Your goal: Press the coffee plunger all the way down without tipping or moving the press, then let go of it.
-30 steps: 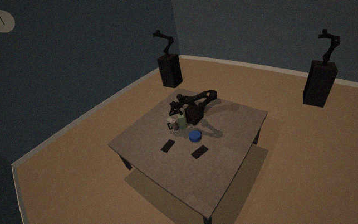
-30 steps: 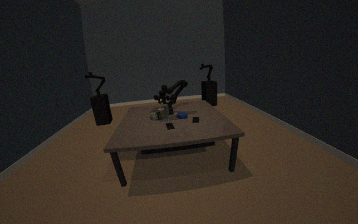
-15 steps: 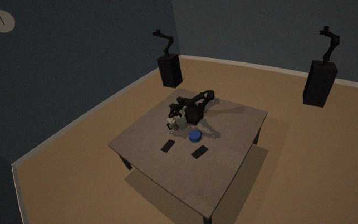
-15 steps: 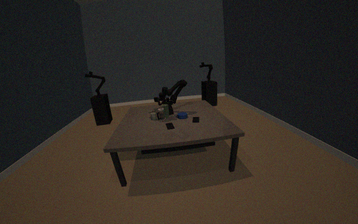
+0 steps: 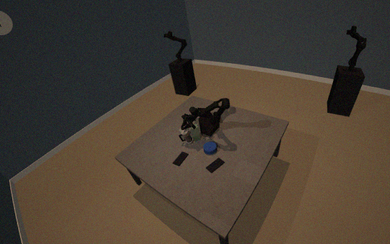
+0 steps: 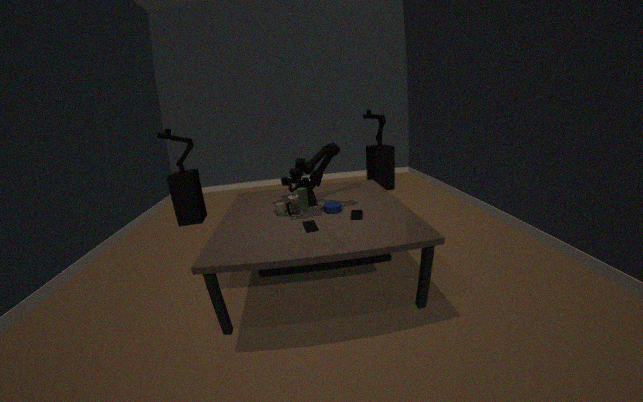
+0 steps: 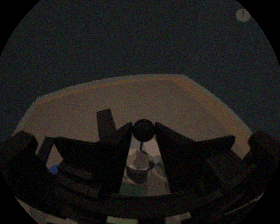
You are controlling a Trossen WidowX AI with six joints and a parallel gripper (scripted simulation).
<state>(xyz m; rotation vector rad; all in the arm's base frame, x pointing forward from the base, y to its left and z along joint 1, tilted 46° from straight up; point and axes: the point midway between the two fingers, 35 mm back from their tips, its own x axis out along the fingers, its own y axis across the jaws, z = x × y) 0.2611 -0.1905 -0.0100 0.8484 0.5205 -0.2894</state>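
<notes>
Right now the coffee press is 100 mm below my gripper tip and 10 mm behind it. Also, from my gripper tip: cup: 150 mm below, 90 mm behind, 80 mm to the right; then green carton: 110 mm below, 90 mm behind, 70 mm to the left.
</notes>
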